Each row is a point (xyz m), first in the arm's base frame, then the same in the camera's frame.
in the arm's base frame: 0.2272 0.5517 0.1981
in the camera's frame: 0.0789 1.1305 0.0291
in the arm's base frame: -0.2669 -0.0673 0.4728
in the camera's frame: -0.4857 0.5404 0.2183
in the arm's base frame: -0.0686 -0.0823 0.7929
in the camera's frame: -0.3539 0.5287 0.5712
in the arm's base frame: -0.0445 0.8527 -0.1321
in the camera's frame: -0.1103 1.4302 -0.3553
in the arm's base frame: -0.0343 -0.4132 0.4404
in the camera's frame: -0.2666 0.1850 0.2408
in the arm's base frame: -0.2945 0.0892 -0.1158
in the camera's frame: -0.3920 0.6778 -0.3682
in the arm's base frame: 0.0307 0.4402 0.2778
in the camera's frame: -0.1340 1.0293 0.0719
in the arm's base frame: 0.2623 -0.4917 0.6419
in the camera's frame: -0.0183 0.1021 0.4981
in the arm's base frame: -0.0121 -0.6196 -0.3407
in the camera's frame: -0.1029 -0.0485 -0.5155
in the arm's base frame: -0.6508 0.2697 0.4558
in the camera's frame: -0.8439 0.8910 0.1182
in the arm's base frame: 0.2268 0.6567 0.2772
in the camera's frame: 0.0678 1.2380 0.1039
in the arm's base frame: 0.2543 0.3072 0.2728
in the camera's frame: 0.0803 0.8878 0.1140
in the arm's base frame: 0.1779 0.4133 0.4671
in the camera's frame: -0.0275 1.0032 0.2869
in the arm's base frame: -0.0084 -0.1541 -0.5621
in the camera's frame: -0.0360 0.4088 -0.7439
